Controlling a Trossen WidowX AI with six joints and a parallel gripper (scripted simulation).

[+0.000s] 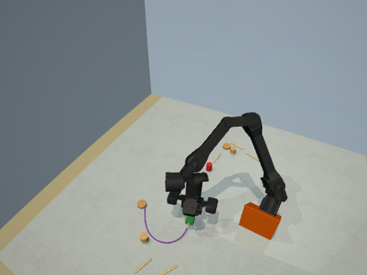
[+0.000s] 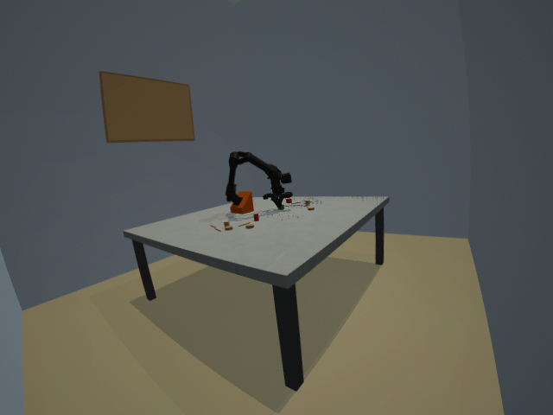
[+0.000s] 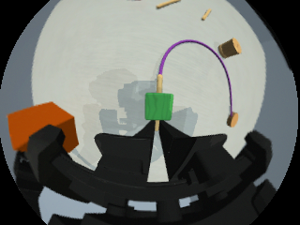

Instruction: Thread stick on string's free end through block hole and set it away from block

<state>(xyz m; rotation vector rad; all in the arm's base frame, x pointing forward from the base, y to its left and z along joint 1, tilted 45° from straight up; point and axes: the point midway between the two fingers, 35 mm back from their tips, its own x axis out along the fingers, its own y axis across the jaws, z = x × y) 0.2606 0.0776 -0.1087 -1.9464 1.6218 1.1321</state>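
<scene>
Right now my gripper tip is 1 cm past the green block and 2 cm to the right of it. Also, from my gripper tip: red cube 14 cm behind, 24 cm to the left; then thin wooden stick 1 cm behind, 4 cm to the left, 1 cm above; then red cylinder 8 cm ahead, 26 cm to the right, 1 cm above.
</scene>
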